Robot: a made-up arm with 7 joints. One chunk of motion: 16 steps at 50 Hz.
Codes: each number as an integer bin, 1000 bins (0 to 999) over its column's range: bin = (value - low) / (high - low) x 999, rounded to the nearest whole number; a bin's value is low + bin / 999 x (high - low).
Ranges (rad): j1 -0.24..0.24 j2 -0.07..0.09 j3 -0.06..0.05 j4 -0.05..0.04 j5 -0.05..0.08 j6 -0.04..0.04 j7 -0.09..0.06
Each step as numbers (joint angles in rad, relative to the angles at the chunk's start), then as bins.
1 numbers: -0.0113 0.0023 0.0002 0.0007 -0.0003 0.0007 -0.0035
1 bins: 476 451 547 563 382 508 576
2 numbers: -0.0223 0.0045 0.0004 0.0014 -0.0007 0.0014 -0.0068
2 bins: 453 465 549 571 379 517 554
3 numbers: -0.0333 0.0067 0.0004 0.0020 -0.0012 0.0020 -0.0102
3 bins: 430 479 549 577 375 524 531
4 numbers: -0.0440 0.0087 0.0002 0.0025 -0.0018 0.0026 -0.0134
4 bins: 408 491 547 583 370 532 510
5 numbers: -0.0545 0.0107 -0.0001 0.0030 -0.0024 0.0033 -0.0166
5 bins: 386 504 544 588 366 541 489
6 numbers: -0.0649 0.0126 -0.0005 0.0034 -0.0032 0.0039 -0.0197
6 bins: 364 516 540 593 360 548 468
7 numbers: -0.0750 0.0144 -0.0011 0.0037 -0.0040 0.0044 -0.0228
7 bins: 343 527 535 596 353 554 448
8 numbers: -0.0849 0.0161 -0.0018 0.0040 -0.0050 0.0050 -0.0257
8 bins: 323 538 529 599 346 562 428
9 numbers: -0.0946 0.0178 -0.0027 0.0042 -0.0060 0.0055 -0.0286
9 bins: 303 548 520 602 338 568 409
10 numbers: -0.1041 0.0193 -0.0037 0.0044 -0.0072 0.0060 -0.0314
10 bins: 283 558 511 604 329 574 390
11 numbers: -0.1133 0.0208 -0.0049 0.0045 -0.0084 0.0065 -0.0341
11 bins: 264 567 500 605 320 581 372
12 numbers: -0.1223 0.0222 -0.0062 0.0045 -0.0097 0.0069 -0.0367
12 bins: 245 576 489 605 310 586 355
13 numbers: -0.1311 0.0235 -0.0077 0.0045 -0.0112 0.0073 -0.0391
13 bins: 227 584 475 605 298 591 339
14 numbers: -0.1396 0.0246 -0.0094 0.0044 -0.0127 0.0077 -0.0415
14 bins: 209 591 460 604 287 596 323
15 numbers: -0.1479 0.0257 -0.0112 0.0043 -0.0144 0.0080 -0.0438
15 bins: 192 598 443 603 274 599 308
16 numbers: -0.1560 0.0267 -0.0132 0.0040 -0.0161 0.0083 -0.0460
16 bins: 175 604 425 599 261 603 293
